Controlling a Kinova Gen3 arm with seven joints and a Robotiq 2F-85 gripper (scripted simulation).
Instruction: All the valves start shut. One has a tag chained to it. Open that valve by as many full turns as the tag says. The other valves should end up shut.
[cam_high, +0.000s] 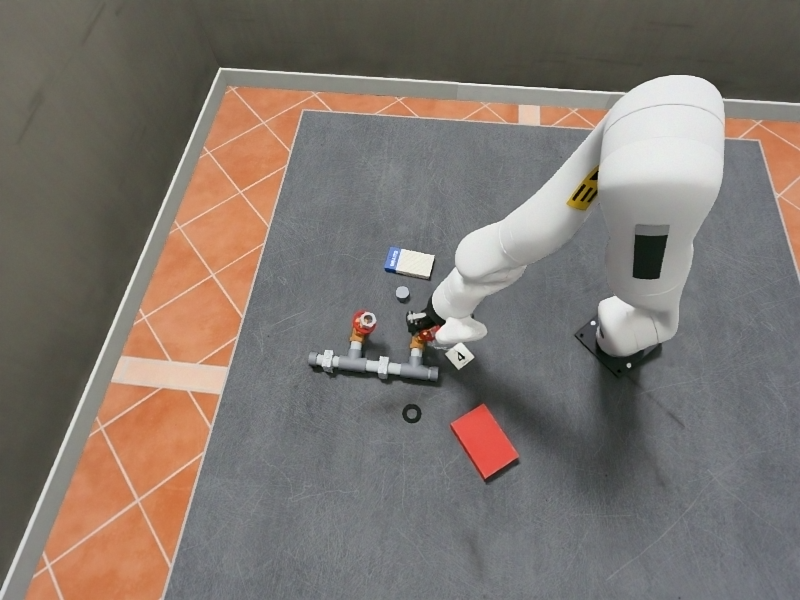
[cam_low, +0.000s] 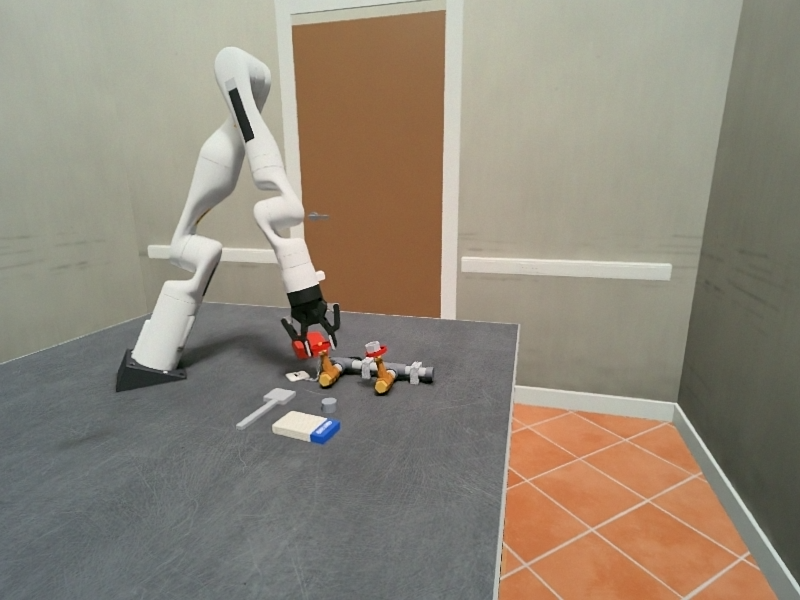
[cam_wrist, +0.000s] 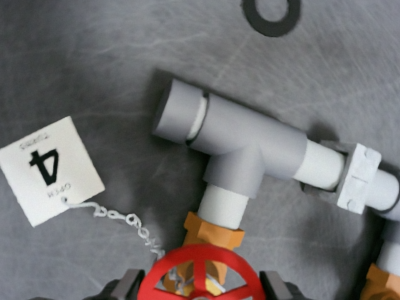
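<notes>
My gripper is now 7 cm past the white tag, 2 cm to the right of it and 9 cm above it. From my hand the other things lie so: grey paddle: 6 cm behind, 13 cm to the right, 9 cm below; blue box: 5 cm ahead, 21 cm to the right, 8 cm below; red block: 12 cm behind, 20 cm to the left, 8 cm below.
</notes>
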